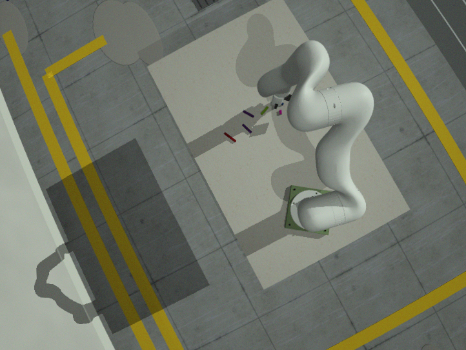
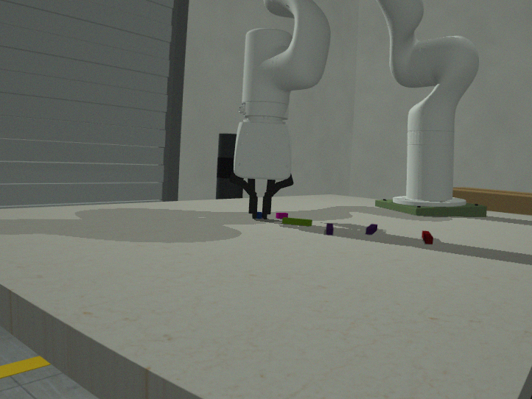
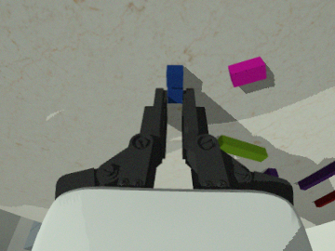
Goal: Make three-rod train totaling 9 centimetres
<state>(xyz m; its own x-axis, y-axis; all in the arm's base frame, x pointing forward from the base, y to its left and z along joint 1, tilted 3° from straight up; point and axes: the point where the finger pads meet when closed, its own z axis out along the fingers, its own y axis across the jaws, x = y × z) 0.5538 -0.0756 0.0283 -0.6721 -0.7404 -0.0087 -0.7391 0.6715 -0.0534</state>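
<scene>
Now: hand 50 mm past the magenta rod, 10 mm to the right of it and 20 mm above it. From my hand the other things lie so: lime rod 10 mm behind, 80 mm to the left, 20 mm below; then red rod 70 mm behind, 290 mm to the left, 20 mm below.
</scene>
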